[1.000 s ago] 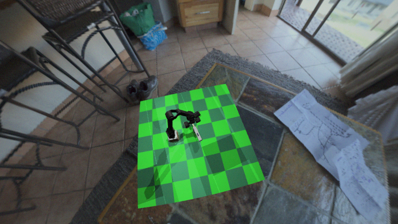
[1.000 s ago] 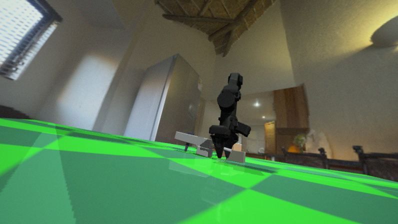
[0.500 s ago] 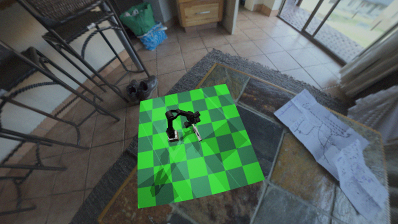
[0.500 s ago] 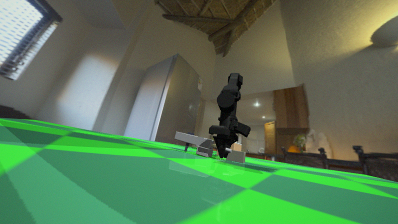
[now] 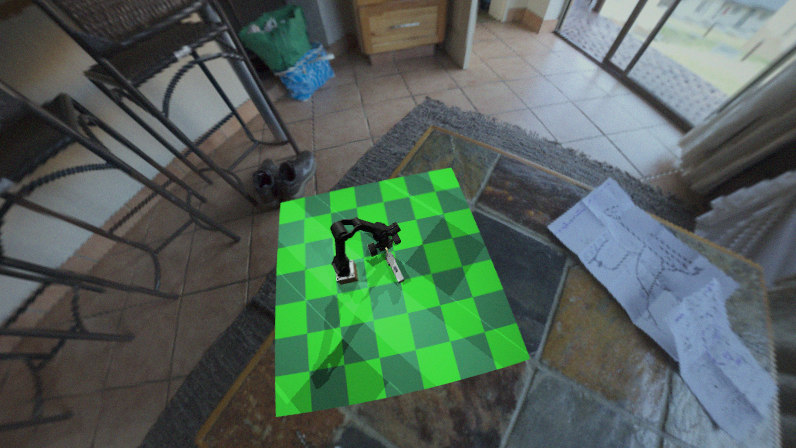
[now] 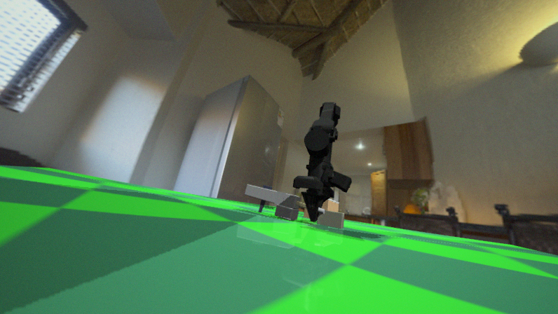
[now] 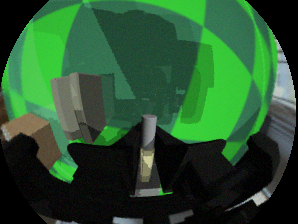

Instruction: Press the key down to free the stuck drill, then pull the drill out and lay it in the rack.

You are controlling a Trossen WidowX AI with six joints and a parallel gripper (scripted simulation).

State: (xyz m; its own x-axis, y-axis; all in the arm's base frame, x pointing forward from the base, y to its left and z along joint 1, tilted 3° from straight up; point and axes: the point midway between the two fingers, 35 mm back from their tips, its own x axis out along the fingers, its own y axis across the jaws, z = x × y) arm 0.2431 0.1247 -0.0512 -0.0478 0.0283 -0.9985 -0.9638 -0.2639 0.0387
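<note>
Now: gripper tip 4 cm to the left of the drill, 4 cm below it and 1 cm short of it. Round my gripper tip: long grey holder (13 cm to the right, 4 cm above, 3 cm ahead); dark key (16 cm to the right, 5 cm above, 4 cm ahead); small grey rack block (8 cm behind, 1 cm to the left, 1 cm above).
</note>
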